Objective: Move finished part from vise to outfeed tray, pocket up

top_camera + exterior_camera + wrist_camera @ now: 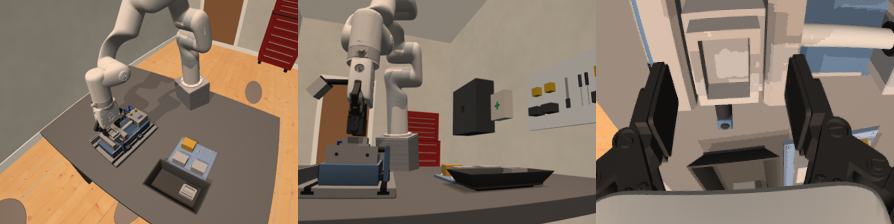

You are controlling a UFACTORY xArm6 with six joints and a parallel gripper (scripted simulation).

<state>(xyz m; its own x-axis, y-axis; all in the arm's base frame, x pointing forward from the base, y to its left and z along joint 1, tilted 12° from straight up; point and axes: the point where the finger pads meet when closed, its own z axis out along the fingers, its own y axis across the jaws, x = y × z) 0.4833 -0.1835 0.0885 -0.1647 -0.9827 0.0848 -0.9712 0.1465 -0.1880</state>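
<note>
Right now the blue vise is 10 cm below my hand, 6 cm behind it and 1 cm to the left of it. The rest, counted from my hand: light blue plate: 36 cm to the left, 13 cm below, 11 cm behind; dark outfeed tray: 35 cm to the left, 13 cm below, 6 cm ahead; yellow block: 31 cm to the left, 16 cm behind, 11 cm below.
</note>
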